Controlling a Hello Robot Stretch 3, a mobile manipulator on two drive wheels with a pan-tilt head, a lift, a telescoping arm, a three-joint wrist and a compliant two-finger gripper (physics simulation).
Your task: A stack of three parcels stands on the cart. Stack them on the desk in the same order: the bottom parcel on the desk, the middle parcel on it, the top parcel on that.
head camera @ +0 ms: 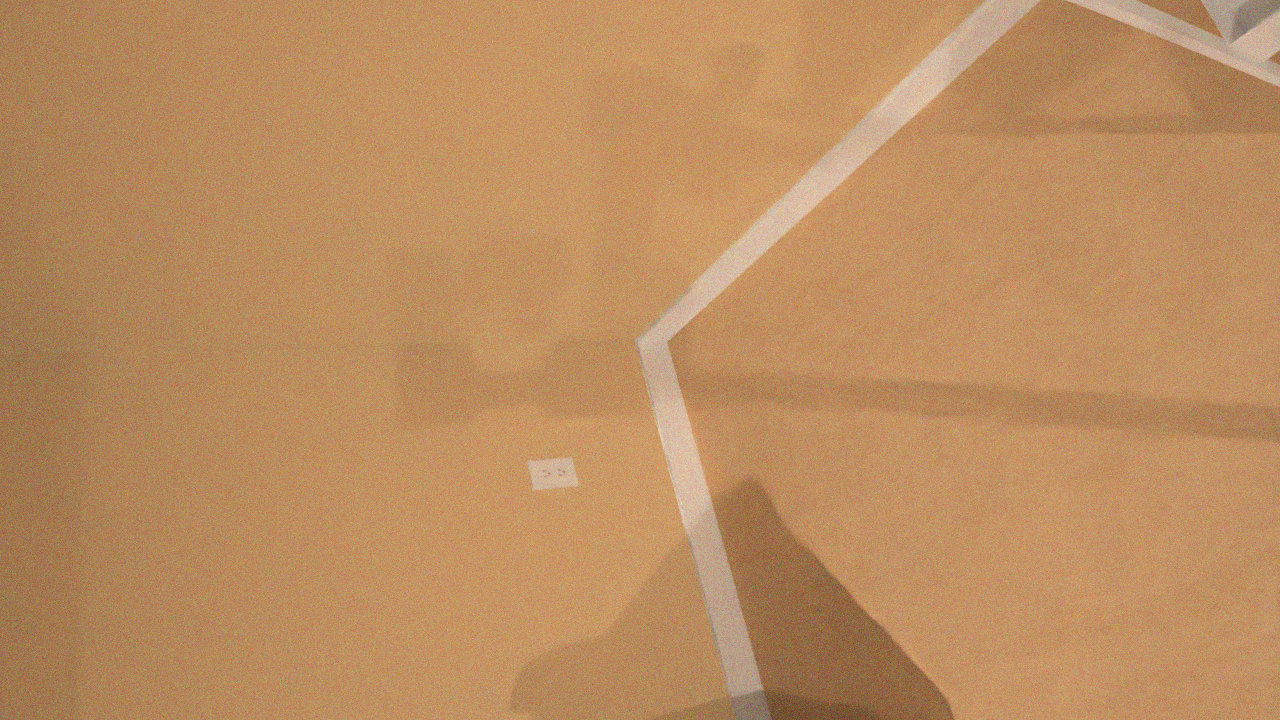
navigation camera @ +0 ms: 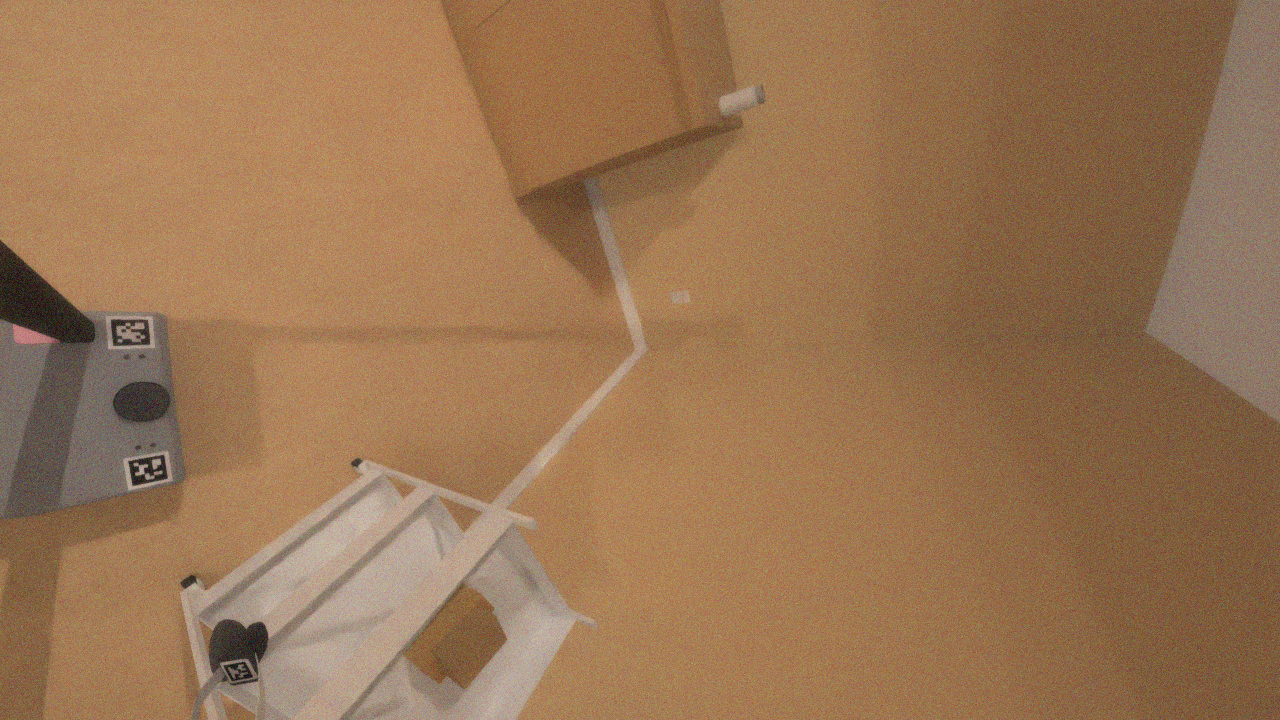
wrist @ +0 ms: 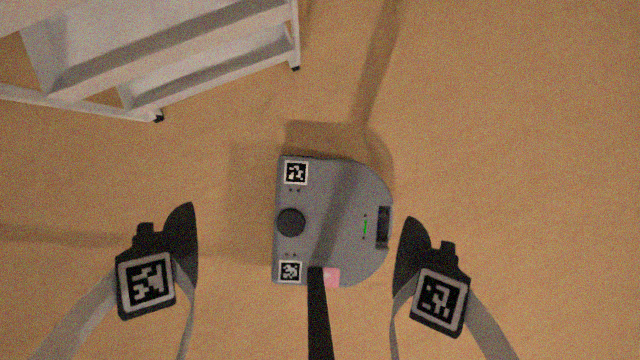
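Seen in the pictures: gripper, fingertip midpoint: [navigation camera: 120, 686] [wrist: 299, 238]; robot's base, link origin: [navigation camera: 141, 398] [wrist: 294, 211].
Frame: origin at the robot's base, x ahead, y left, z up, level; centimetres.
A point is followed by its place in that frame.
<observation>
The white three-tier cart [navigation camera: 407, 617] {x 22.6, y -33.3, z 69.5 cm} [wrist: 175, 51] {x 20.7, y -34.1, z 44.4 cm} shows sideways at the bottom left of the navigation view and at the upper left of the wrist view. Brown parcels [navigation camera: 472, 637] {x 28.5, y -38.0, z 76.2 cm} show at its top tier, partly hidden behind the rim; I cannot tell how many or which is which. My gripper [navigation camera: 241, 637] [wrist: 299, 238] {x -2.0, y -14.7, z 86.2 cm} is open and empty, its fingers wide apart above my base in the wrist view. In the navigation view it overlaps the cart's lower end; whether it touches is unclear. The desk cannot be made out in these views.
My grey base [navigation camera: 107, 411] {x -4.1, y -1.1, z 15.9 cm} [wrist: 340, 200] {x -12.0, y -6.6, z 16.0 cm} stands on the tan floor. A brown cabinet [navigation camera: 581, 80] {x 94.3, y 94.5, z 52.9 cm} with a white cylinder [navigation camera: 741, 100] {x 121.1, y 84.7, z 98.9 cm} stands along the wall. A white skirting strip [head camera: 796, 205] {x 148.6, y -27.3, z 5.0 cm} [navigation camera: 572, 429] {x 131.5, y -35.4, z 7.3 cm} runs between cabinet and cart. A wall socket [head camera: 553, 472] {x 193.6, y 29.6, z 40.1 cm} [navigation camera: 680, 297] {x 193.5, y 29.7, z 40.6 cm} is beside it.
</observation>
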